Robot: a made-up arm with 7 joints. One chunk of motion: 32 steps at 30 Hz.
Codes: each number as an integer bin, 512 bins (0 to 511) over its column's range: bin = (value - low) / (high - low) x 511, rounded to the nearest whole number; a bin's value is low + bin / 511 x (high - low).
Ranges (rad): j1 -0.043..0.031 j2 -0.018..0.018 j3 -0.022..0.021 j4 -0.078..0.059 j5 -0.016..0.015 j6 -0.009..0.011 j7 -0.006..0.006
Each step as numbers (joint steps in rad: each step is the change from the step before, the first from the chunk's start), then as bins.
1 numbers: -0.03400 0.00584 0.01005 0.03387 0.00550 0.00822 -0.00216
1 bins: 62 338 381 417 354 440 164
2 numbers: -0.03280 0.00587 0.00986 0.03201 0.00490 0.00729 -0.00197
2 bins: 70 339 379 410 345 416 172
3 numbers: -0.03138 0.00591 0.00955 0.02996 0.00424 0.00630 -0.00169
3 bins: 80 339 375 403 334 391 184
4 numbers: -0.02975 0.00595 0.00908 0.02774 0.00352 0.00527 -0.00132
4 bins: 91 340 369 394 322 365 199
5 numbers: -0.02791 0.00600 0.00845 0.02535 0.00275 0.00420 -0.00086
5 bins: 104 341 362 385 309 337 219
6 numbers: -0.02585 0.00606 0.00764 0.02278 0.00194 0.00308 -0.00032
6 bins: 118 342 352 376 296 309 242
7 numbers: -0.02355 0.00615 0.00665 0.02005 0.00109 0.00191 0.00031
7 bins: 134 343 340 366 282 279 269
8 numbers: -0.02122 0.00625 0.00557 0.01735 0.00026 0.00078 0.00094
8 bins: 150 344 328 356 268 250 296
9 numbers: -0.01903 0.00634 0.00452 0.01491 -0.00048 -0.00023 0.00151
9 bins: 166 345 315 347 256 224 320
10 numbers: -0.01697 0.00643 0.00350 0.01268 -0.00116 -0.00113 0.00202
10 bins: 180 347 303 338 245 201 342
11 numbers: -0.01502 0.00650 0.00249 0.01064 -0.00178 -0.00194 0.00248
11 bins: 193 348 291 331 234 180 361
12 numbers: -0.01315 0.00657 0.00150 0.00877 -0.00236 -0.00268 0.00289
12 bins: 206 349 279 324 225 161 379
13 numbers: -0.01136 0.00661 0.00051 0.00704 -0.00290 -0.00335 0.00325
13 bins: 218 349 268 317 216 144 394
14 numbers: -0.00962 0.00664 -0.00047 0.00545 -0.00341 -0.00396 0.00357
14 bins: 231 350 256 311 208 129 408
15 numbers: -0.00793 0.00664 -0.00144 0.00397 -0.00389 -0.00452 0.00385
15 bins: 242 350 244 306 200 114 419
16 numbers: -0.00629 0.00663 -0.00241 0.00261 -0.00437 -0.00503 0.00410
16 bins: 253 350 233 301 192 101 430
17 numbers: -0.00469 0.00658 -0.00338 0.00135 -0.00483 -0.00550 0.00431
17 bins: 265 349 221 296 184 89 439
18 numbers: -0.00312 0.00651 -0.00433 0.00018 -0.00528 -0.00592 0.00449
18 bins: 275 348 210 292 177 79 447
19 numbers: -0.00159 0.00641 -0.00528 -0.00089 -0.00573 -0.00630 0.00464
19 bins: 286 346 199 288 169 69 453
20 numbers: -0.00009 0.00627 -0.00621 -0.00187 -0.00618 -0.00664 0.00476
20 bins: 296 344 188 284 162 60 458
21 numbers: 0.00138 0.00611 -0.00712 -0.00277 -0.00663 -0.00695 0.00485
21 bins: 306 342 177 281 154 52 462
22 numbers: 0.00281 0.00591 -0.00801 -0.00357 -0.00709 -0.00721 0.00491
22 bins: 316 339 166 278 147 46 465
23 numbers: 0.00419 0.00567 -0.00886 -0.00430 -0.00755 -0.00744 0.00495
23 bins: 326 336 156 275 139 40 466
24 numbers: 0.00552 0.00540 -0.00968 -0.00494 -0.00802 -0.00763 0.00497
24 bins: 335 332 146 273 132 35 467
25 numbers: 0.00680 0.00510 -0.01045 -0.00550 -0.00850 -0.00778 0.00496
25 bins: 344 328 137 270 124 31 467
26 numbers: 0.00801 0.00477 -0.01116 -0.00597 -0.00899 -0.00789 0.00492
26 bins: 352 323 129 269 116 28 465
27 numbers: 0.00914 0.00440 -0.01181 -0.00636 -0.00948 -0.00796 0.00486
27 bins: 360 318 121 267 107 27 462
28 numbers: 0.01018 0.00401 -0.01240 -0.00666 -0.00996 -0.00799 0.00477
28 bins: 367 312 114 266 100 26 459
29 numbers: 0.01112 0.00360 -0.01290 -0.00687 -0.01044 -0.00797 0.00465
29 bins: 374 307 108 265 92 26 454
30 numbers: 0.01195 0.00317 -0.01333 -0.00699 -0.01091 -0.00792 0.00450
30 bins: 379 300 103 265 84 28 447
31 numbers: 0.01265 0.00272 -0.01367 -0.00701 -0.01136 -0.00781 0.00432
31 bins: 384 294 99 265 76 30 439
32 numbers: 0.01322 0.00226 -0.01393 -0.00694 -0.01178 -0.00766 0.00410
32 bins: 388 288 96 265 70 34 430
